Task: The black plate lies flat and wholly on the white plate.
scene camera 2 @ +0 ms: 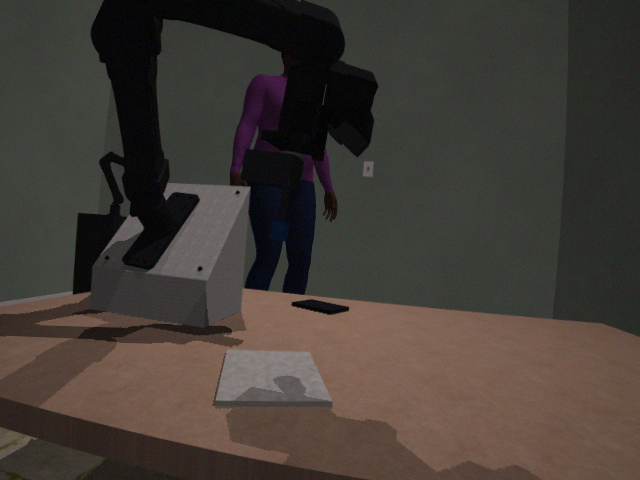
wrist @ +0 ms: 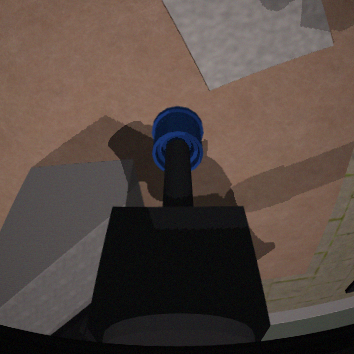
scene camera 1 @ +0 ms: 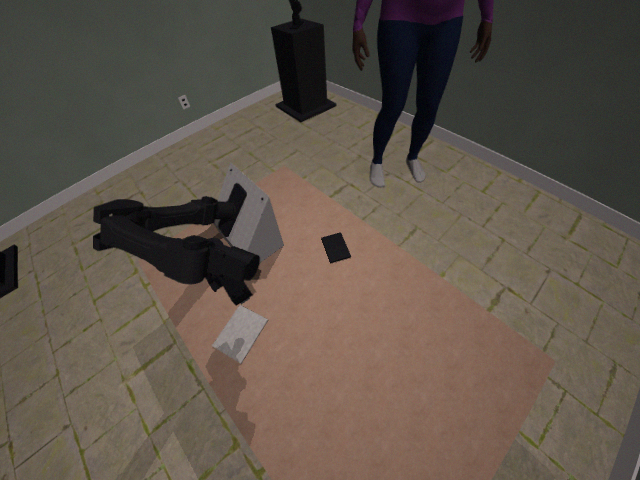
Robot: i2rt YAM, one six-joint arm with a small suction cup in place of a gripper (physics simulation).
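Pixels of known places: hand at its tool point: (scene camera 2: pixel 278 239) (wrist: pixel 177 129); arm's base at its link origin: (scene camera 2: pixel 164 229) (scene camera 1: pixel 232 210).
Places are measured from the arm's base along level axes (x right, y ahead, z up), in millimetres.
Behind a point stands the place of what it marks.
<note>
The black plate (scene camera 1: pixel 336 248) {x -245, y 292, z -159 mm} (scene camera 2: pixel 320 306) {x -224, y 290, z -159 mm} lies flat on the table, away from the white plate; it does not show in the wrist view. The white plate (scene camera 1: pixel 246 326) {x 183, y 332, z -162 mm} (scene camera 2: pixel 263 366) {x 199, y 320, z -162 mm} (wrist: pixel 250 45) {x 207, y 304, z -162 mm} lies flat near the table's edge, with part of the arm's shadow on it. Nothing lies on it. My gripper, a blue suction cup (scene camera 2: pixel 279 230) (wrist: pixel 177 135), points downward and hangs high above the table. It is open, with nothing on it. In scene camera 1 the cup is hidden behind the arm.
The arm stands on a grey sloped block (scene camera 1: pixel 266 235) {x -46, y 142, z -49 mm} (scene camera 2: pixel 225 263) {x -5, y 144, z -57 mm} (wrist: pixel 55 215) {x -22, y 143, z -69 mm} at one end of the table (scene camera 1: pixel 387 335) {x -155, y 647, z -168 mm} (scene camera 2: pixel 439 372) {x 101, y 545, z -168 mm} (wrist: pixel 75 75) {x 9, y 275, z -168 mm}. A person (scene camera 1: pixel 416 77) (scene camera 2: pixel 301 217) stands beyond the table. A black pedestal (scene camera 1: pixel 302 67) stands on the floor by the wall.
</note>
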